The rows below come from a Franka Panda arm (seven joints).
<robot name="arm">
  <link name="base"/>
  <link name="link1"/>
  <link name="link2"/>
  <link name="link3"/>
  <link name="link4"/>
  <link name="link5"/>
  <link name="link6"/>
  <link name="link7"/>
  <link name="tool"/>
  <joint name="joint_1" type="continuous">
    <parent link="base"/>
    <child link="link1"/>
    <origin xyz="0 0 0.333"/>
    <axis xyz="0 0 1"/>
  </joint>
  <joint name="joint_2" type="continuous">
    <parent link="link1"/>
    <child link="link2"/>
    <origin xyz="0 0 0"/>
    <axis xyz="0 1 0"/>
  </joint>
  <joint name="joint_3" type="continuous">
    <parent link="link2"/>
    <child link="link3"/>
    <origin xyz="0 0 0.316"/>
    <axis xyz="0 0 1"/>
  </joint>
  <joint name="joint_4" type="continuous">
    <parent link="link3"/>
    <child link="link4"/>
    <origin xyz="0.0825 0 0"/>
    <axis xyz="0 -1 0"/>
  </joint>
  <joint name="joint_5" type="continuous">
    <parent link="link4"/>
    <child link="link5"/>
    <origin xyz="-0.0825 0 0.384"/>
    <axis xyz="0 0 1"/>
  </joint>
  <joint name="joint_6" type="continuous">
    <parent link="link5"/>
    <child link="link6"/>
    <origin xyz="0 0 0"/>
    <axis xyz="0 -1 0"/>
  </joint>
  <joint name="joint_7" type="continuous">
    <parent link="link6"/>
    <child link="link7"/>
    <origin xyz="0.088 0 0"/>
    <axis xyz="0 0 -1"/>
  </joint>
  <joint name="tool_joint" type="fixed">
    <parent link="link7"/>
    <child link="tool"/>
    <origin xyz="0 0 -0.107" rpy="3.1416 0 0"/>
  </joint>
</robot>
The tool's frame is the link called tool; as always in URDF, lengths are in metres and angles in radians. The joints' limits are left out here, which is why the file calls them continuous.
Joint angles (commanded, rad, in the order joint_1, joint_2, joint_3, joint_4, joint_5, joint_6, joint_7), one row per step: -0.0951, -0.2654, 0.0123, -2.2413, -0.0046, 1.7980, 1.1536; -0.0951, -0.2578, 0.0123, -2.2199, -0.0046, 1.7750, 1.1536; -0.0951, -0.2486, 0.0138, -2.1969, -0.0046, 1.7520, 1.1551; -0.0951, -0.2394, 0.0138, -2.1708, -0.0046, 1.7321, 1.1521; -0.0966, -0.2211, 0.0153, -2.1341, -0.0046, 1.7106, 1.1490; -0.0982, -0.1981, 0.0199, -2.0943, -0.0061, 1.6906, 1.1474; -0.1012, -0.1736, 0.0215, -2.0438, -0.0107, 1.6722, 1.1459; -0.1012, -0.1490, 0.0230, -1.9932, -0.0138, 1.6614, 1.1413; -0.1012, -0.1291, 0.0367, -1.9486, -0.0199, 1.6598, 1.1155; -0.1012, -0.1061, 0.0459, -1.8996, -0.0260, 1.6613, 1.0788
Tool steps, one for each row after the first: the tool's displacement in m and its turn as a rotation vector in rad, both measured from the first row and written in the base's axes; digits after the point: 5 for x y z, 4 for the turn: 0.00236, -0.00019, 0.00472, 0.0008, 0.0092, -0.0001; 0.00523, 0.00028, 0.00945, 0.0010, 0.0184, -0.0002; 0.00890, -0.00001, 0.01577, 0.0019, 0.0213, 0.0027; 0.01548, -0.00051, 0.02258, 0.0026, 0.0244, 0.0056; 0.02348, 0.00020, 0.02857, 0.0011, 0.0278, 0.0105; 0.03330, -0.00167, 0.03867, -0.0034, 0.0206, 0.0119; 0.04392, -0.00208, 0.04911, -0.0066, 0.0056, 0.0187; 0.05410, 0.00369, 0.05962, -0.0114, -0.0167, 0.0594; 0.06530, 0.00721, 0.07076, -0.0141, -0.0433, 0.1064
